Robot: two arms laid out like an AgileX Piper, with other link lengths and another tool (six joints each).
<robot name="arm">
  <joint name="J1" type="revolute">
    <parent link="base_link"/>
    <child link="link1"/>
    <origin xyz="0 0 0.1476"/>
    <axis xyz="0 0 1"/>
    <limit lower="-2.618" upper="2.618"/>
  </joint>
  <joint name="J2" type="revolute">
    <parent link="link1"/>
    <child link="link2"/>
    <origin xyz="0 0 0"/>
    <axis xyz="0 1 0"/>
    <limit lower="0" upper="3.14"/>
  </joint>
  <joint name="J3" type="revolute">
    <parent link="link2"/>
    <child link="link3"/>
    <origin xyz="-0.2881 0 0.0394"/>
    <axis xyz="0 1 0"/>
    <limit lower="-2.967" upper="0"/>
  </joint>
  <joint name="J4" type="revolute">
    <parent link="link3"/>
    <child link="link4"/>
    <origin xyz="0.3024 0 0.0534"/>
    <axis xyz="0.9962 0 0.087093"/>
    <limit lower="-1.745" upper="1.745"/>
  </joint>
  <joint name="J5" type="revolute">
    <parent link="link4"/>
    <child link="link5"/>
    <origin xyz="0 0 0"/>
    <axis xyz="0 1 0"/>
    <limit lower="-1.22" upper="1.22"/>
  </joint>
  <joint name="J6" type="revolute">
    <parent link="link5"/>
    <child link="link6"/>
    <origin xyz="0.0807 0 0.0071"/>
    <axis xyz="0.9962 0 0.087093"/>
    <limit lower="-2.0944" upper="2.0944"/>
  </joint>
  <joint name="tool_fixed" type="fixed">
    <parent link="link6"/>
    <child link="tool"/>
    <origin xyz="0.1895 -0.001 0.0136" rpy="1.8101 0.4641 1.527"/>
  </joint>
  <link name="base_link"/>
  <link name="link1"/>
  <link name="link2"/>
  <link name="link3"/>
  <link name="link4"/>
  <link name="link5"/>
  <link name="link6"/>
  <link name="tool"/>
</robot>
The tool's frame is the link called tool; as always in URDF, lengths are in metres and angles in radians.
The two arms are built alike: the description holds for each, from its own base.
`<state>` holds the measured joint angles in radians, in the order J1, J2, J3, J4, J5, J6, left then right.
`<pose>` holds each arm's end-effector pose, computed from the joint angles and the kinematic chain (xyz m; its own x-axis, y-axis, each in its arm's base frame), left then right.
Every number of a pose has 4 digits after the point.
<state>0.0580 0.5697 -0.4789 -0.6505 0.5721 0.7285 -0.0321 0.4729 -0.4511 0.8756 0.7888 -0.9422</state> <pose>0.3152 -0.0712 0.2417 0.0866 0.9072 -0.4117 0.7630 0.2054 0.6130 0.2677 0.1377 0.2476 -0.6568 0.6591 -0.3662 0.3213 0.6840 0.6549</pose>
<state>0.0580 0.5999 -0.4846 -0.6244 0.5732 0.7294 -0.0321 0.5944 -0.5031 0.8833 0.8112 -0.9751</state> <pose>0.3181 -0.0680 0.2329 0.0772 0.9172 -0.3908 0.7793 0.1889 0.5974 0.2796 0.1415 0.2391 -0.7004 0.6326 -0.3305 0.3414 0.7036 0.6232</pose>
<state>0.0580 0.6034 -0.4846 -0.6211 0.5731 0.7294 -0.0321 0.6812 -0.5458 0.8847 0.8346 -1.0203</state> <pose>0.3184 -0.0676 0.2315 0.0759 0.9184 -0.3882 0.7815 0.1870 0.5952 0.2876 0.1446 0.2333 -0.7361 0.5951 -0.3226 0.3336 0.7336 0.5921</pose>
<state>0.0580 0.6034 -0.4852 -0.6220 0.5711 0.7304 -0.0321 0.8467 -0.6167 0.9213 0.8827 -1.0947</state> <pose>0.3187 -0.0674 0.2322 0.0762 0.9185 -0.3879 0.7799 0.1875 0.5972 0.3020 0.1554 0.2202 -0.8012 0.5378 -0.2623 0.3251 0.7592 0.5638</pose>
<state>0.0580 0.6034 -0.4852 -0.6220 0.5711 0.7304 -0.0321 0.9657 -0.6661 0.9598 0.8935 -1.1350</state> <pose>0.3187 -0.0674 0.2322 0.0762 0.9185 -0.3879 0.7799 0.1875 0.5972 0.3182 0.1612 0.2120 -0.8260 0.5225 -0.2113 0.3348 0.7564 0.5619</pose>
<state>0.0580 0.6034 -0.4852 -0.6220 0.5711 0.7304 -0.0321 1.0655 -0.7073 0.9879 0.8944 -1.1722</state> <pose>0.3187 -0.0674 0.2322 0.0762 0.9185 -0.3879 0.7799 0.1875 0.5972 0.3338 0.1642 0.2028 -0.8408 0.5116 -0.1772 0.3426 0.7561 0.5575</pose>
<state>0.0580 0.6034 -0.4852 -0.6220 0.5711 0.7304 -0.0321 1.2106 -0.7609 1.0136 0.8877 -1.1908</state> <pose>0.3187 -0.0674 0.2322 0.0762 0.9185 -0.3879 0.7799 0.1875 0.5972 0.3558 0.1655 0.1807 -0.8502 0.5159 -0.1051 0.3858 0.7463 0.5425</pose>
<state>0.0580 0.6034 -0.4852 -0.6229 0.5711 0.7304 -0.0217 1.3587 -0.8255 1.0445 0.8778 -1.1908</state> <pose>0.3187 -0.0675 0.2323 0.0762 0.9182 -0.3888 0.7798 0.1881 0.5971 0.3790 0.1706 0.1582 -0.8503 0.5258 -0.0248 0.4345 0.7278 0.5306</pose>
